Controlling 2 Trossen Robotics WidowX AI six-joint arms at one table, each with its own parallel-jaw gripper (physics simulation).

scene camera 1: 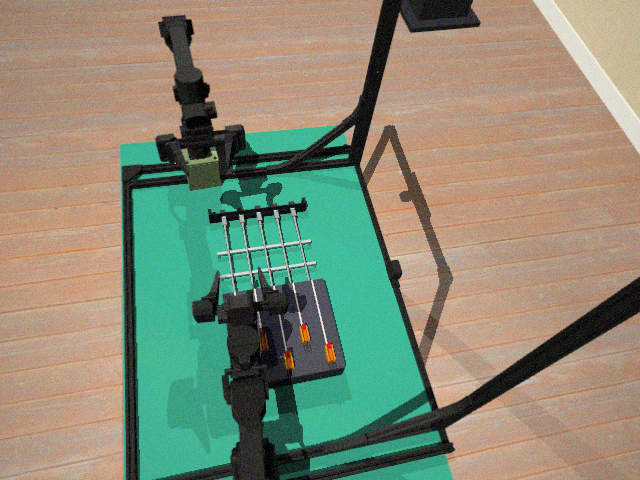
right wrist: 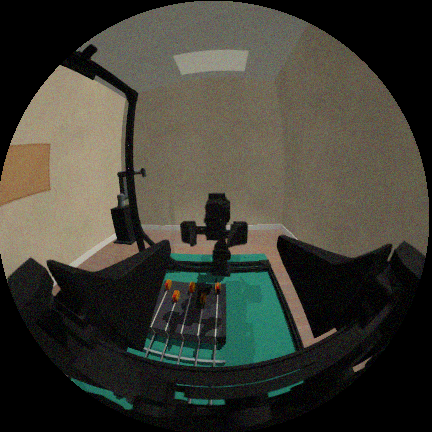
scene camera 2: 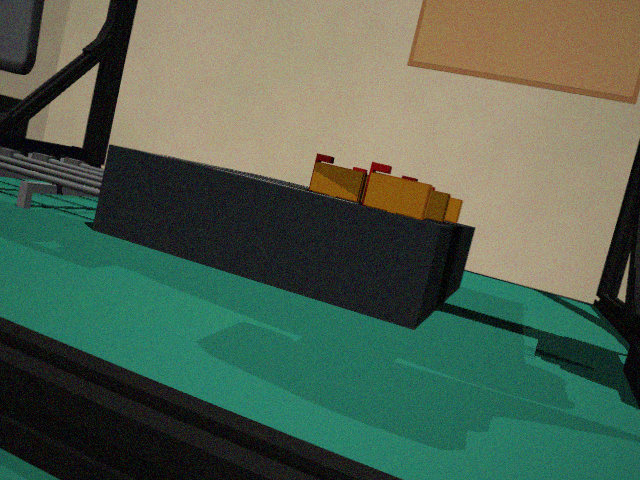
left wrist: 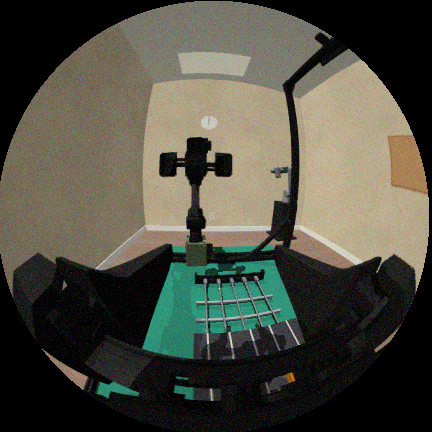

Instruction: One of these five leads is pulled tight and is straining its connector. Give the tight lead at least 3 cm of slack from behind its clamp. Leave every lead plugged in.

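Frame: origin at the left arm's base, x left, y down, z back, level; centimetres.
Where they show: left gripper, fingertip midpoint: (scene camera 1: 238,269) (right wrist: 208,244) (left wrist: 224,250); right gripper, fingertip midpoint: (scene camera 1: 208,171) (right wrist: 224,244) (left wrist: 195,156); left arm's base at its link origin: (right wrist: 221,266); right arm's base at its link origin: (scene camera 1: 198,150) (left wrist: 195,239).
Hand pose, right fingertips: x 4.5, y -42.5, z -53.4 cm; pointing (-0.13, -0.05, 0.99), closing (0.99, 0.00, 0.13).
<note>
Each offset is from my right fingertips to the top centre of the thing. "spot": to the spot under its first point. Level surfaces: height alone.
A dark block (scene camera 1: 314,367) (scene camera 2: 258,237) holds orange connectors with red tops, such as one @(spot: dx -25.2, dy +35.8, dz +30.6 cm) (scene camera 1: 330,353) (right wrist: 168,285) at its right in scene camera 1. Five thin pale leads run from the block over two grey bars (scene camera 1: 255,249) (scene camera 1: 299,266) to a black rail @(spot: dx -4.0, dy +41.1, dz -16.6 cm) (scene camera 1: 233,214) (left wrist: 211,277). All five leads look nearly straight; I cannot tell which is tight. My left gripper (scene camera 1: 238,272) (left wrist: 224,250) (right wrist: 208,244) is open and empty above the block's left edge and nearer bar, hiding one connector in scene camera 1. My right gripper (scene camera 1: 205,166) (left wrist: 195,156) is open and empty, high beyond the rail.
An olive box (scene camera 1: 204,174) (left wrist: 196,253) stands at the far left end of the green table @(dy +44.7 cm) (scene camera 1: 165,310), below my right gripper. A black frame (scene camera 1: 129,310) borders the table, with tall black posts (scene camera 1: 374,77) at the right in scene camera 1.
</note>
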